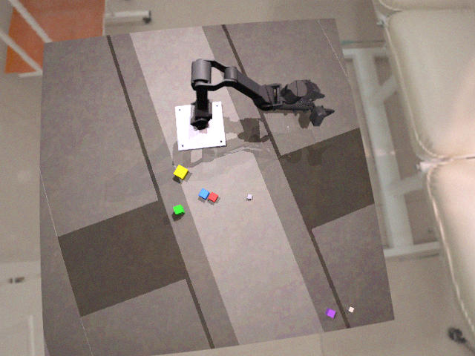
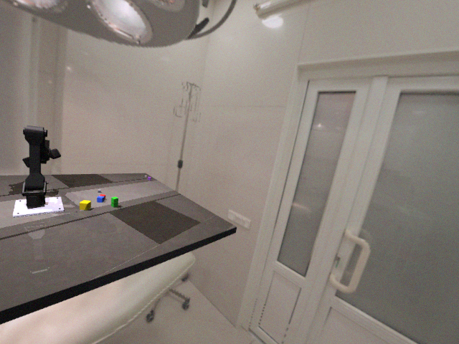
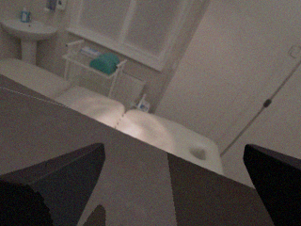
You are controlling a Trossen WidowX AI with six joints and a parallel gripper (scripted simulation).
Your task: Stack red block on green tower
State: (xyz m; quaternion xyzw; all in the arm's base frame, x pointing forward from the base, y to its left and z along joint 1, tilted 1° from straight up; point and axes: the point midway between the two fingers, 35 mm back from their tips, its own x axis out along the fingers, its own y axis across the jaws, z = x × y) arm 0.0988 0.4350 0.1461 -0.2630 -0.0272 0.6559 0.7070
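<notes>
Now: gripper tip 49 cm to the left of the red block, 20 cm short of it and 15 cm above it. Also, from my gripper tip: blue block (52 cm to the right, 18 cm ahead, 14 cm below); green block (62 cm to the right, 22 cm ahead, 12 cm below); yellow block (58 cm to the right, 14 cm below, 8 cm ahead).
</notes>
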